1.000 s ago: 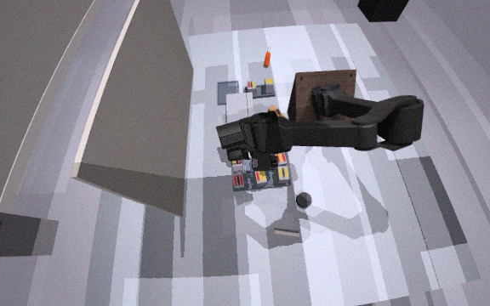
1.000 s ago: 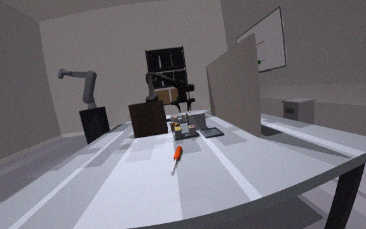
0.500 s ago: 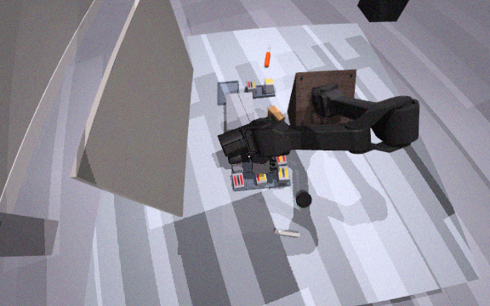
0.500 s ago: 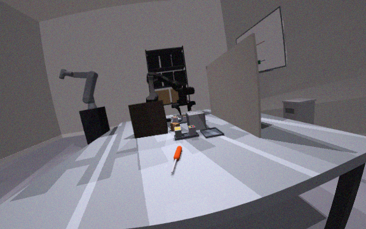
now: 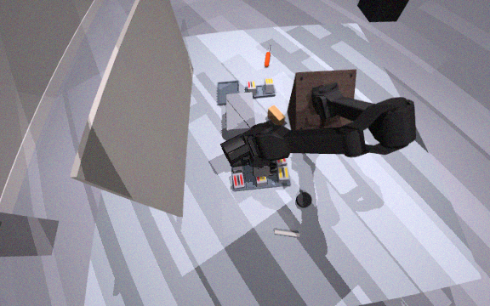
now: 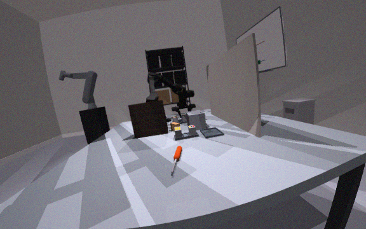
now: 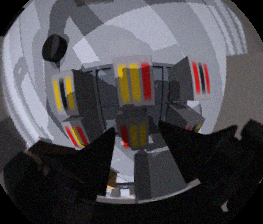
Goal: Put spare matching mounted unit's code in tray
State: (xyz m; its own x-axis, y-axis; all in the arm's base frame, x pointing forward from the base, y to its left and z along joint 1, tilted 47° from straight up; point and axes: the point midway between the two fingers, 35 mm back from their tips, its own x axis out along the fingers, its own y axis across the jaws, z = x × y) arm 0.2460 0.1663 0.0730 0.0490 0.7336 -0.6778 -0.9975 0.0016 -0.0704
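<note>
The flat grey-blue tray is 8 cm ahead of my gripper tip, 36 cm to the right of it and 3 cm below it. The rest, counted from my gripper tip: tall slanted panel 27 cm ahead, 20 cm to the right, 19 cm above; stand 6 cm behind, 34 cm to the right, 3 cm below.
</note>
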